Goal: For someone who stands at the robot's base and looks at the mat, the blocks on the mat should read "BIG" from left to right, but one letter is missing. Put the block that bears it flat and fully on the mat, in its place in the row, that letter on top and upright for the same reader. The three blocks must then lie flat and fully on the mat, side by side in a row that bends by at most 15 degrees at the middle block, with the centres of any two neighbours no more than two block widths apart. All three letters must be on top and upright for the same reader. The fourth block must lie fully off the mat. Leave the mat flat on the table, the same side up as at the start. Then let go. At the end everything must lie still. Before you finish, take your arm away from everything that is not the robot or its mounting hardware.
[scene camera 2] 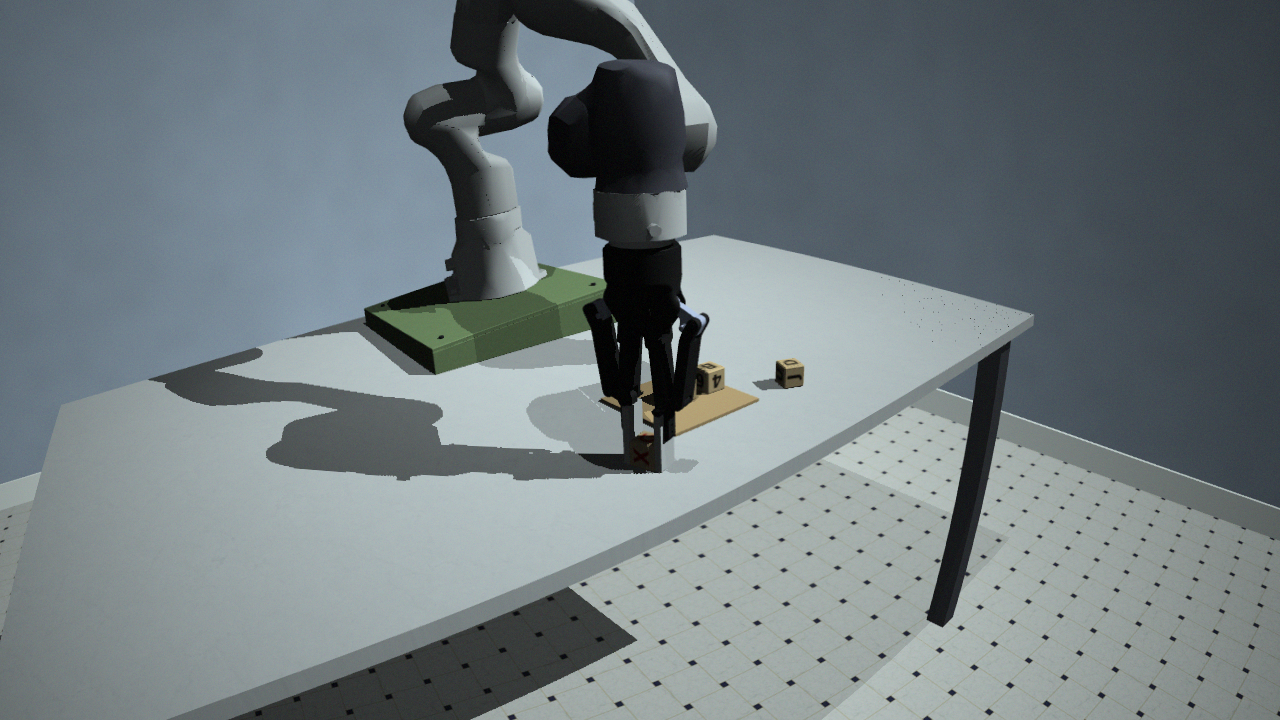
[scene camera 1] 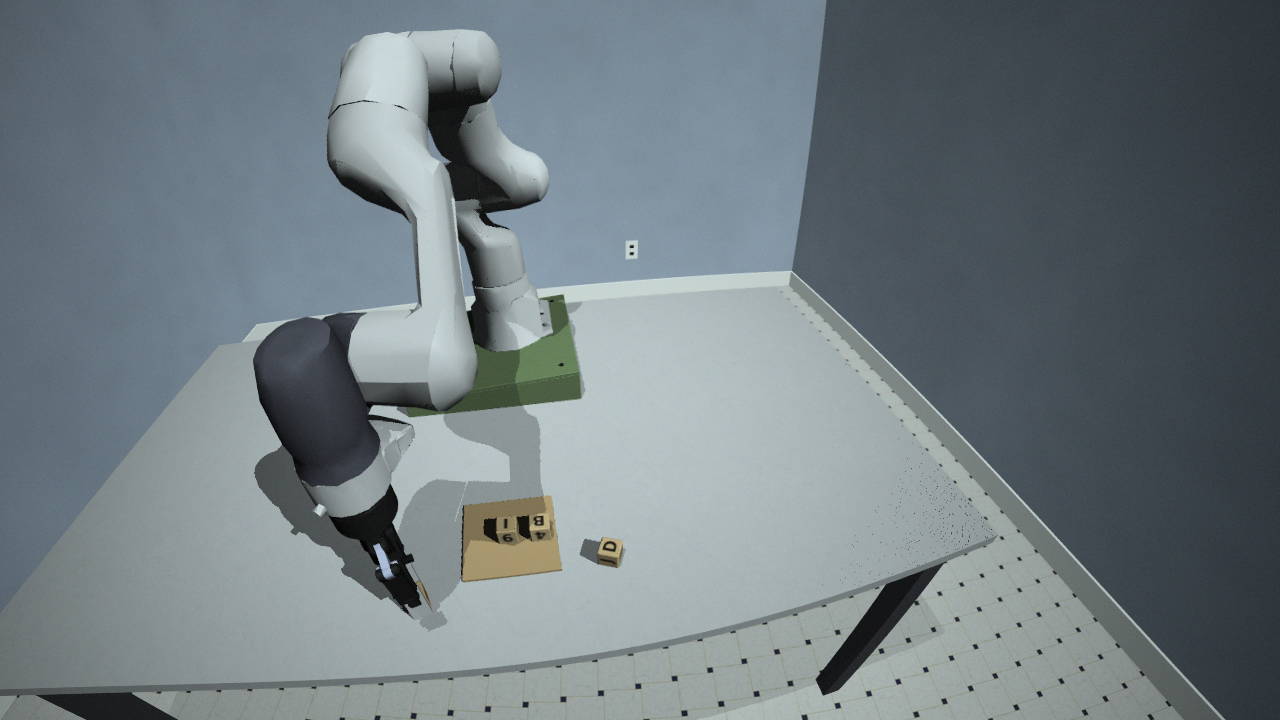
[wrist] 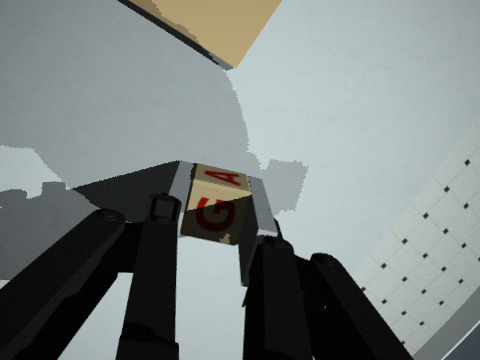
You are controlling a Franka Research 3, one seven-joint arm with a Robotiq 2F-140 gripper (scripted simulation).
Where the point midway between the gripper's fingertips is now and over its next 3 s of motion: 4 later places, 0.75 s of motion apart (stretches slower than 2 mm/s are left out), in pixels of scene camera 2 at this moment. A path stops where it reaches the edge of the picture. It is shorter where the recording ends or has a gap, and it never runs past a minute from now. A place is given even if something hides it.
My gripper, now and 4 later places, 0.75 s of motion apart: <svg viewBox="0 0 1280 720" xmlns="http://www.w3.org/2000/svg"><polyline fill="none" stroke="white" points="649,462 651,391 649,372 651,363 653,356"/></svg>
